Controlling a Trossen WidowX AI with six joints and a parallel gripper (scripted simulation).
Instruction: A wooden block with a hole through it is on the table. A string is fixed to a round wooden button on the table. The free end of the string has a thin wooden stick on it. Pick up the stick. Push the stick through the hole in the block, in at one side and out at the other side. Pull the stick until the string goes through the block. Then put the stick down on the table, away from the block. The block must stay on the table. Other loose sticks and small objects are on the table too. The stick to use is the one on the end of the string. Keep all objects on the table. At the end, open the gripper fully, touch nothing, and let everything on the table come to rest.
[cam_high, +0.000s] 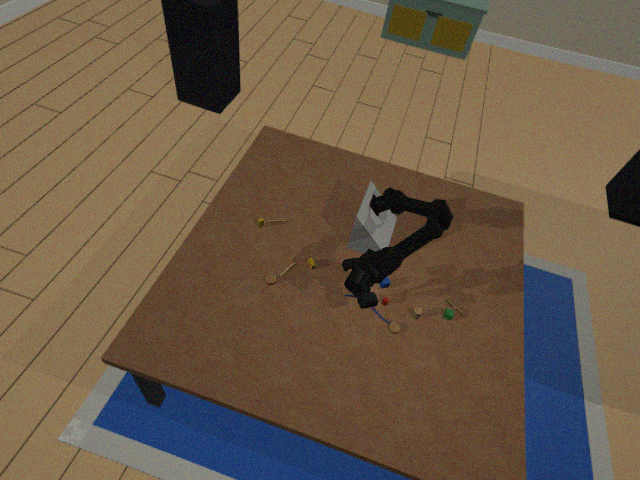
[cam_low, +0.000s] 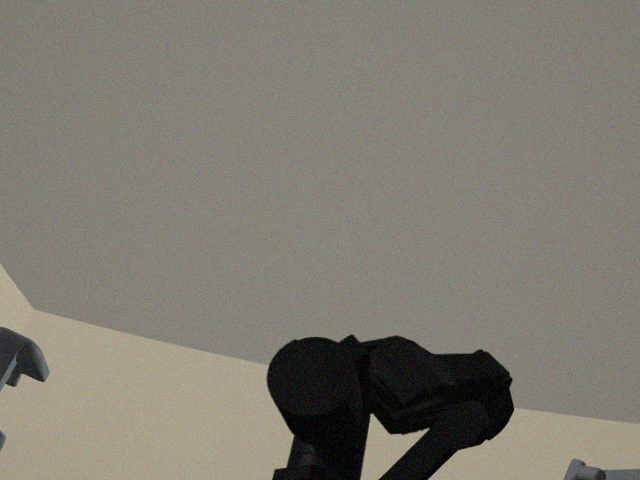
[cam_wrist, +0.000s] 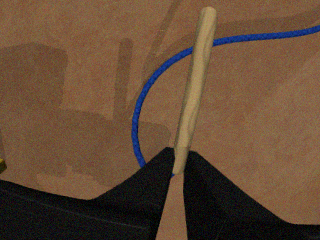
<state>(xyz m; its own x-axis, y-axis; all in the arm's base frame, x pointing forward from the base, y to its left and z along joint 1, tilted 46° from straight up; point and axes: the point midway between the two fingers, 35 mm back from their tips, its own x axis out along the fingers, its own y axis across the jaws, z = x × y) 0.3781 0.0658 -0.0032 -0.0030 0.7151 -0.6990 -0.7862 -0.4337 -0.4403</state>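
My gripper tip is 13 cm past the blue cube, 9 cm to the right of it and 5 cm above it. Also, from my gripper tip: red peg (5 cm behind, 11 cm to the left, 5 cm below); round wooden button (3 cm ahead, 17 cm to the left, 5 cm below); thin wooden stick (1 cm behind, 1 cm to the left).
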